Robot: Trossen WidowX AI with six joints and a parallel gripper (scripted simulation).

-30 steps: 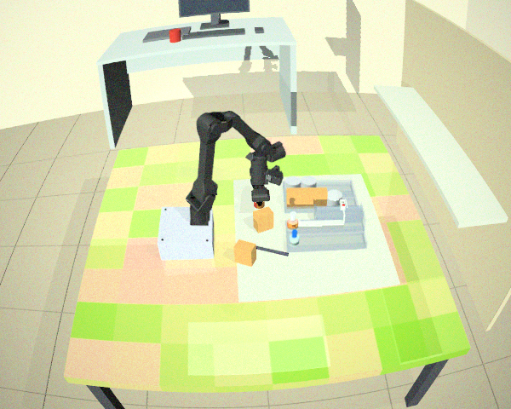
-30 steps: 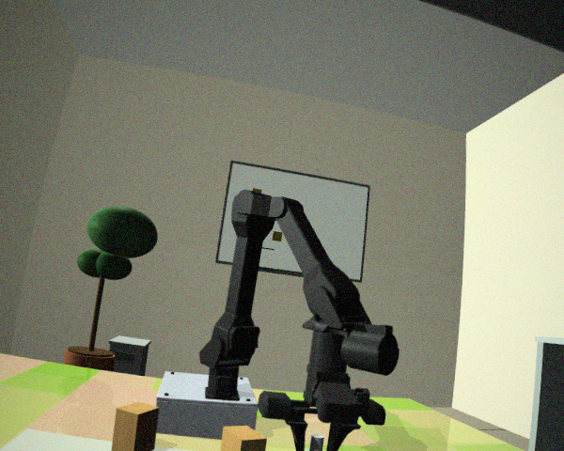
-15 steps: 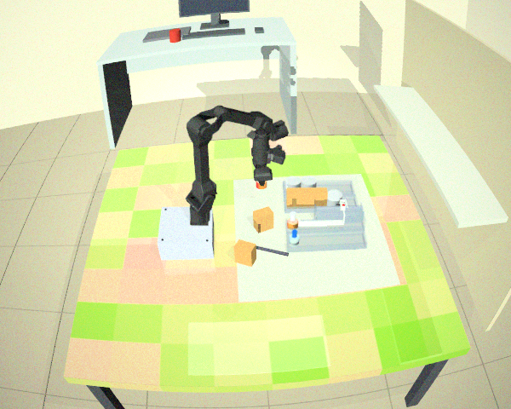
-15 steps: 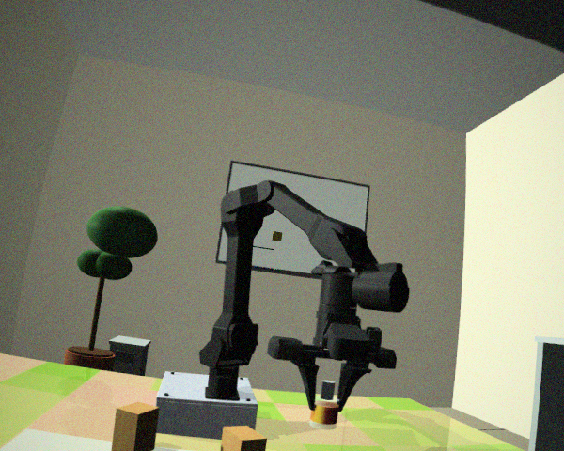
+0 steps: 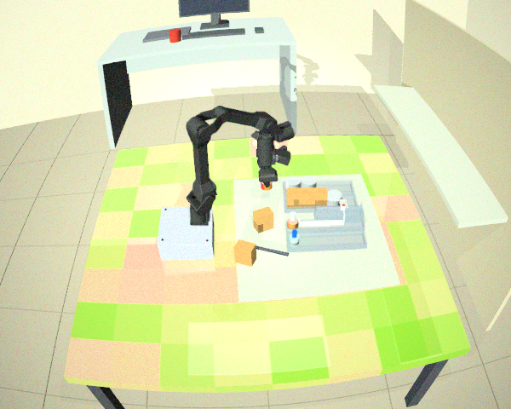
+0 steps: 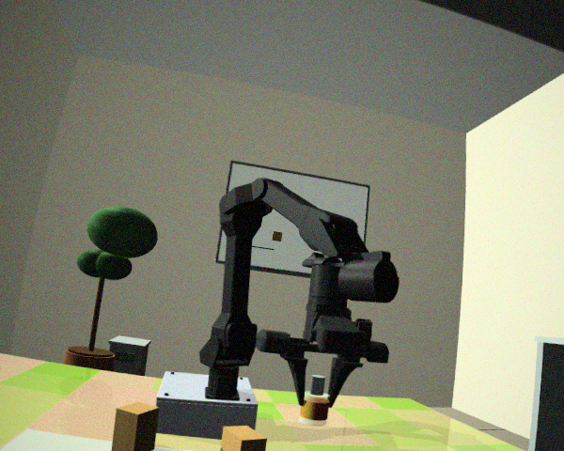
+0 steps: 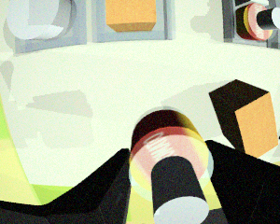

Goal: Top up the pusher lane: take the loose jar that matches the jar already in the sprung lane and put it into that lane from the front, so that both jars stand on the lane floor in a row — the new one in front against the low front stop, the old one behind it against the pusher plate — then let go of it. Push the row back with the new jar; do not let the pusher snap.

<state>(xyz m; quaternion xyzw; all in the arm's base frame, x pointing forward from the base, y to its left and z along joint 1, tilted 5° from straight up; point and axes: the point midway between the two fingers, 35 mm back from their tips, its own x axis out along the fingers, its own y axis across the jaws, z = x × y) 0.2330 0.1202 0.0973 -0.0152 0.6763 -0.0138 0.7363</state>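
Now: the thin dark rod 10 mm behind my gripper tip, 220 mm to the right of it and 120 mm below it. Round my gripper tip: grey lane fixture (230 mm ahead, 100 mm to the right, 100 mm below).
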